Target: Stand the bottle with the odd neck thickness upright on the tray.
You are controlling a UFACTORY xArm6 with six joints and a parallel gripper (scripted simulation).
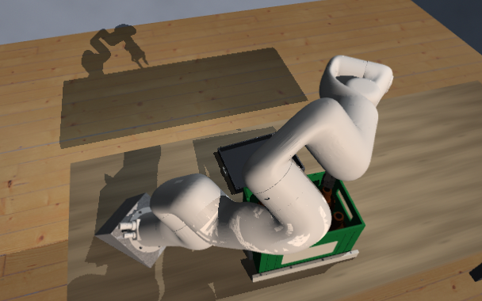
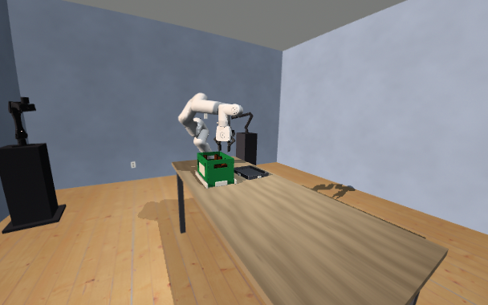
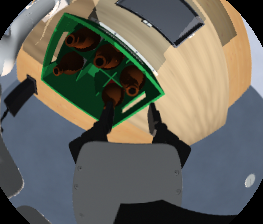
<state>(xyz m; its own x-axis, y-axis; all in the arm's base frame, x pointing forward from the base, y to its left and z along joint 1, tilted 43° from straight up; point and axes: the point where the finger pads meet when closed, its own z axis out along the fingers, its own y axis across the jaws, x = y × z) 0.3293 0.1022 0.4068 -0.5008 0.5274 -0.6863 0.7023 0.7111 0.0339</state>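
Right now my hand is 150 mm above the green crate, 90 mm past it and 20 mm to the left of it. The rest, counted from my hand: dark tray: 270 mm to the left, 220 mm below, 60 mm behind.
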